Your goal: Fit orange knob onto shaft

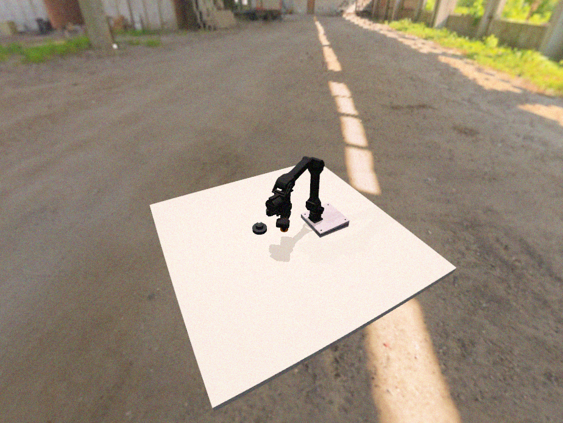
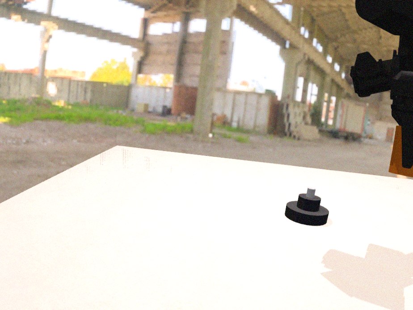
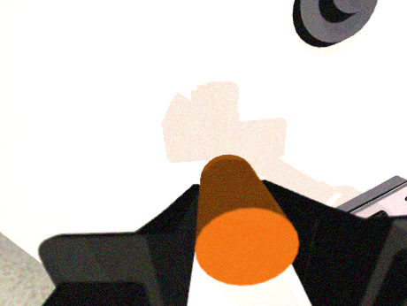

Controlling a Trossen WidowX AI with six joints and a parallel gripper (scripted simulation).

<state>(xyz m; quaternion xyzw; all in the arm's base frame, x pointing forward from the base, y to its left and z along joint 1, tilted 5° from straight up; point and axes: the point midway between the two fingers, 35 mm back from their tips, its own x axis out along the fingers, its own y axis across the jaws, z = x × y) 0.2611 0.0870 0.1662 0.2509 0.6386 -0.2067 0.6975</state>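
Now: gripper tip 4 cm short of the black round pedestal, 20 cm to the left of it and 12 cm above it. The rest, counted from my gripper tip: orange knob 3 cm above.
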